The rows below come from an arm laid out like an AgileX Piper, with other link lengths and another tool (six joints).
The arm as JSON. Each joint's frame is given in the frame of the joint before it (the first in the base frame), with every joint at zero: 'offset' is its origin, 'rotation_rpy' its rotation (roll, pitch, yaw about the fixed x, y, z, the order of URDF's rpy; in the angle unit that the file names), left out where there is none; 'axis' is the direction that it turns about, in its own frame. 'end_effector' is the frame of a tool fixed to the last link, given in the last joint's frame.
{
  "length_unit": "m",
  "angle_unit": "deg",
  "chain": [
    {
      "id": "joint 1",
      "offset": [
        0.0,
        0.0,
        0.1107
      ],
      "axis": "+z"
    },
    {
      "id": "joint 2",
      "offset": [
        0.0,
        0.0,
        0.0
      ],
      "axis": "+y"
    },
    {
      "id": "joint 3",
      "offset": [
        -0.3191,
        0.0,
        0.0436
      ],
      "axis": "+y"
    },
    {
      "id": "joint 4",
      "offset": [
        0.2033,
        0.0,
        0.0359
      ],
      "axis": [
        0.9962,
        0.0,
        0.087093
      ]
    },
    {
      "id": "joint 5",
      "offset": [
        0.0,
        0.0,
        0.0
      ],
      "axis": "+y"
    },
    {
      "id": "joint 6",
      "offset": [
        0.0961,
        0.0,
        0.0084
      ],
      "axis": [
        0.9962,
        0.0,
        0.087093
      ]
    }
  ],
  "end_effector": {
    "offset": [
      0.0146,
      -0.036,
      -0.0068
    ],
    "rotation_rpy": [
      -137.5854,
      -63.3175,
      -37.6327
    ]
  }
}
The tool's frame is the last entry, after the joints.
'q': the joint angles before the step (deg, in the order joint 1, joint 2, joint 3, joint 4, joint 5, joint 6). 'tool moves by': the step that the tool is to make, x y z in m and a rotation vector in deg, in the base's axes. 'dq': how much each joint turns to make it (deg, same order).
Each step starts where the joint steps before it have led.
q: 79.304 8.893 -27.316 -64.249 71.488 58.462
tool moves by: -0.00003 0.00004 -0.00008 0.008 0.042 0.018
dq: -0.002 0.000 0.000 0.048 -0.001 -0.001
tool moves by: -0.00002 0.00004 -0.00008 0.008 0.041 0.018
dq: 0.002 0.000 0.000 0.044 0.001 0.002
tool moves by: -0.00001 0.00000 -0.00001 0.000 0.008 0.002
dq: -0.002 0.000 -0.002 0.010 0.001 -0.004
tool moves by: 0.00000 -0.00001 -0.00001 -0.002 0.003 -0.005
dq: 0.001 0.000 0.001 0.000 0.006 0.001
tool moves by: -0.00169 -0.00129 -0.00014 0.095 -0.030 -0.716
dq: -0.738 -0.086 0.000 -0.002 -0.028 0.001
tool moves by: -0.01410 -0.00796 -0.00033 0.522 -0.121 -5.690
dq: -6.047 -0.213 0.000 0.104 -0.431 0.159
